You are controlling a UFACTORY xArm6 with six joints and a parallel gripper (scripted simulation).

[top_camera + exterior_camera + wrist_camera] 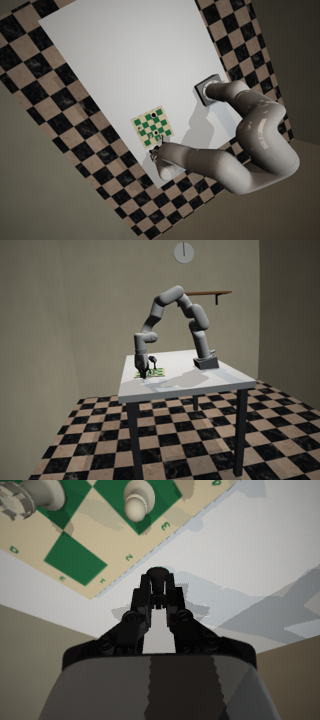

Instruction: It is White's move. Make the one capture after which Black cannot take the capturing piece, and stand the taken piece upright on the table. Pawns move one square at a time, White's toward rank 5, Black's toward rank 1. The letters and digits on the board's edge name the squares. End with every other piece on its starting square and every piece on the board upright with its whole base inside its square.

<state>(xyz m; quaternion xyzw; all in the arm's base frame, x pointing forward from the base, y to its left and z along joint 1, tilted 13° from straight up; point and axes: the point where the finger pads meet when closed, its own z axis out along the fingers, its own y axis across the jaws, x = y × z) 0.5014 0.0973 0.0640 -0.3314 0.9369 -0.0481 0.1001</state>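
Right now my hand is 5 cm to the left of the white pawn, 5 cm past it and 1 cm above it. Round my hand: white piece (18 cm to the right, 1 cm above); green-and-cream chessboard (13 cm to the right, 7 cm behind, 3 cm below); black pawn (9 cm to the right, 6 cm behind, 1 cm below).
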